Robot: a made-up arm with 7 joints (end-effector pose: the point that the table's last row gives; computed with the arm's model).
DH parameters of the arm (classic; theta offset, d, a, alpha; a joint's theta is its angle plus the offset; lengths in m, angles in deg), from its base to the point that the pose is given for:
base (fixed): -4.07 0 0 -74.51
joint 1: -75.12 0.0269 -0.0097 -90
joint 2: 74 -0.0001 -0.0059 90
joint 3: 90 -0.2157 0.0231 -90
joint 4: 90 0.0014 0.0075 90
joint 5: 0 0.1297 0 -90
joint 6: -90 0 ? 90
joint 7: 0 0 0 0
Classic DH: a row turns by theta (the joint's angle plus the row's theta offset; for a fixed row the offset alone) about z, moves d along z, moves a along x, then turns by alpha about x.
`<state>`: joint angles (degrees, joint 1 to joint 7).
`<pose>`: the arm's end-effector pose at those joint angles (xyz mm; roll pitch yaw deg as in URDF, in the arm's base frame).
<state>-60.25 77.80 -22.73 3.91 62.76 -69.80 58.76</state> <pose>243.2 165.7 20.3 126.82 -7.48 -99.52</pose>
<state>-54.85 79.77 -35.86 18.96 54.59 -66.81 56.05</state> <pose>244.6 206.3 -33.1 108.31 -9.15 -78.78</pose>
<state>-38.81 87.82 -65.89 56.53 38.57 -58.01 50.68</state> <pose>140.9 336.0 -93.4 98.89 25.84 -25.95</pose>
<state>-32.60 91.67 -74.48 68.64 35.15 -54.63 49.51</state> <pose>91.0 370.4 -68.8 115.04 38.80 -4.52</pose>
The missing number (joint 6, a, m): 0.0326
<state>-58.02 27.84 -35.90 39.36 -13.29 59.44 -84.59</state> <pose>310.6 61.1 -179.6 -70.03 37.80 -114.71</pose>
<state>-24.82 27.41 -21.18 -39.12 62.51 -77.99 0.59</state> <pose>130.7 12.7 -122.0 123.97 -0.93 -122.92</pose>
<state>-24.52 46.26 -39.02 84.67 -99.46 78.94 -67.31</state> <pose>80.2 246.5 -269.3 -129.41 26.53 -45.29</pose>
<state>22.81 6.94 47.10 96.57 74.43 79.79 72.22</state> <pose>-236.6 81.4 -256.8 -148.78 4.26 89.14</pose>
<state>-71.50 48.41 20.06 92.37 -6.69 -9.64 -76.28</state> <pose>294.2 255.3 -96.2 -8.93 7.75 -39.65</pose>
